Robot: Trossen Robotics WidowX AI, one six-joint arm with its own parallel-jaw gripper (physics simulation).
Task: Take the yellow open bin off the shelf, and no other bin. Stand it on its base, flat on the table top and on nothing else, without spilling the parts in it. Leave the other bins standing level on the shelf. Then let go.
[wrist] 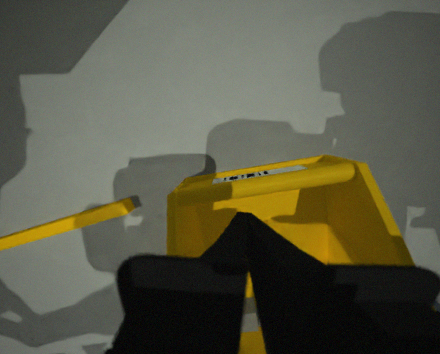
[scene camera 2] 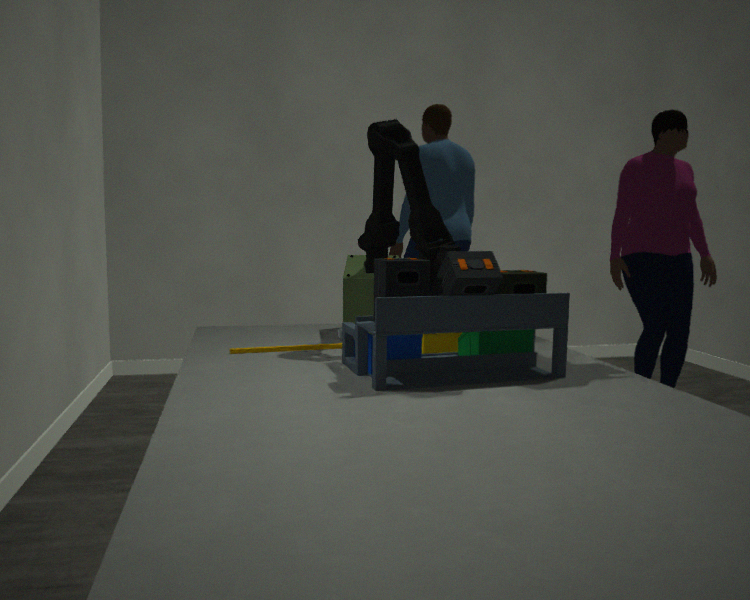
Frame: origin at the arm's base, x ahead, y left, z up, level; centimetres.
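Seen in the pictures: gripper, between the fingertips: (wrist: pixel 243 219).
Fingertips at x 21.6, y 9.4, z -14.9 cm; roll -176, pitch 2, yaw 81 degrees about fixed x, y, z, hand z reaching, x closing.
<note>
A point is followed by its place in that frame.
The yellow open bin (scene camera 2: pixel 441 343) @(x 32.3, y 10.5, z -14.7 cm) (wrist: pixel 295 186) @(x 19.4, y 12.2, z -13.7 cm) shows between the blue bin (scene camera 2: pixel 401 347) @(x 51.7, y -1.6, z -11.7 cm) and the green bin (scene camera 2: pixel 506 342) @(x 48.1, y 20.1, z -11.7 cm) in the grey shelf (scene camera 2: pixel 470 314) @(x 58.9, y 9.5, z -4.5 cm). In the wrist view its front lip, with a pale label, faces up the view, and part of its inside shows. My gripper (wrist: pixel 243 219) @(x 21.6, y 9.4, z -15.0 cm) is shut and empty. Its tips overlap the bin's opening in the wrist view, below the lip; how far above or inside they are I cannot tell. In the scene view the fingertips are hidden behind the cases. No parts can be made out in the bin.
Several dark cases, among them a tilted one with orange latches (scene camera 2: pixel 473 273) @(x 60.8, y 9.4, z 3.0 cm), stand on the shelf top. A yellow bar (scene camera 2: pixel 284 348) @(x 26.0, y -24.0, z -16.6 cm) (wrist: pixel 67 223) @(x 21.5, y -4.3, z -16.2 cm) lies left of the shelf. A pale green box (scene camera 2: pixel 356 300) @(x 5.1, y -5.9, z -8.3 cm) stands behind. Two people stand beyond the table (scene camera 2: pixel 400 475).
</note>
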